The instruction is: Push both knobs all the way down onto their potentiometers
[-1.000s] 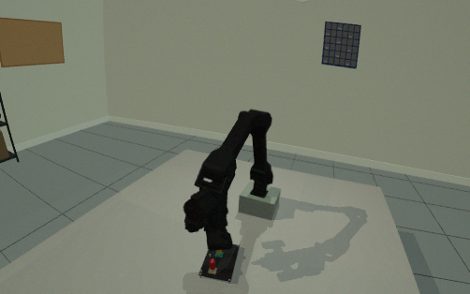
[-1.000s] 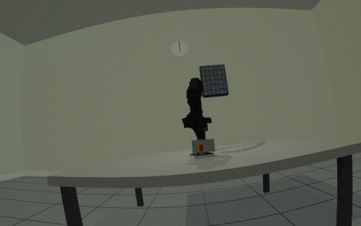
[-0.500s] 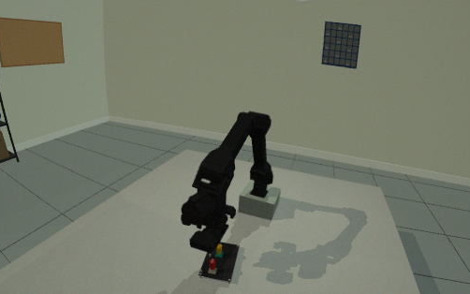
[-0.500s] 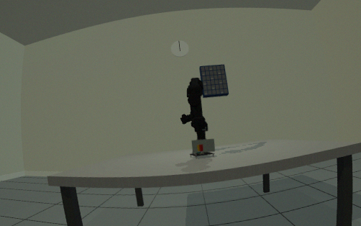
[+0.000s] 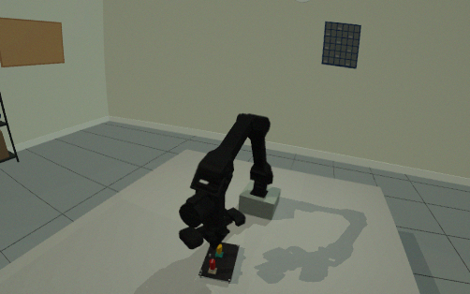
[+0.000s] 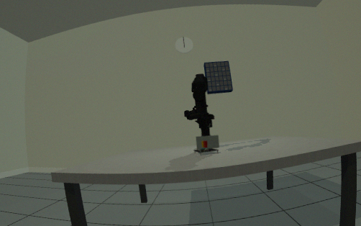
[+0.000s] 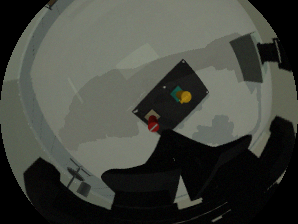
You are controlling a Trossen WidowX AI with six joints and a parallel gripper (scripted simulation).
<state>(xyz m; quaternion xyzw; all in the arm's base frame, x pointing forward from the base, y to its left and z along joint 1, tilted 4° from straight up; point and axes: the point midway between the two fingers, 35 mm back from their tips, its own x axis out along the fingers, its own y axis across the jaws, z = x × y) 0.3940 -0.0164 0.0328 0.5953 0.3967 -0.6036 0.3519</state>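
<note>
My gripper tip is now 20 mm short of the red knob and 50 mm above it. Also, from my gripper tip: yellow knob (50 mm behind, 10 mm to the right, 60 mm below).
</note>
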